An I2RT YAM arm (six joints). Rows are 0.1 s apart.
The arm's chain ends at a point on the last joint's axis. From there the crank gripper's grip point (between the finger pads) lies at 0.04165 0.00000 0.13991 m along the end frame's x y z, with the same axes.
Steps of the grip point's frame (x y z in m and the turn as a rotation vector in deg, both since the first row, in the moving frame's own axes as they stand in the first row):
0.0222, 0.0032, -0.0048, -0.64, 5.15, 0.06
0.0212, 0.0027, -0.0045, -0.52, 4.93, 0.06
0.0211, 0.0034, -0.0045, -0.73, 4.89, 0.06
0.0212, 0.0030, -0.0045, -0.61, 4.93, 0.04
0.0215, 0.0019, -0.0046, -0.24, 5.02, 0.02
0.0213, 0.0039, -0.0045, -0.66, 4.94, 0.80
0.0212, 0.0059, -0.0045, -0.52, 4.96, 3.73
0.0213, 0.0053, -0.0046, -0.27, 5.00, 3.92
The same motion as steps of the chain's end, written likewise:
0.0098, 0.0016, -0.0005, -0.64, 5.15, 0.06
0.0093, 0.0014, -0.0004, -0.52, 4.93, 0.06
0.0093, 0.0016, -0.0004, -0.73, 4.89, 0.06
0.0093, 0.0015, -0.0004, -0.61, 4.93, 0.04
0.0094, 0.0013, -0.0004, -0.24, 5.02, 0.02
0.0094, 0.0016, -0.0004, -0.66, 4.94, 0.80
0.0094, 0.0015, -0.0004, -0.52, 4.96, 3.73
0.0094, 0.0014, -0.0004, -0.27, 5.00, 3.92

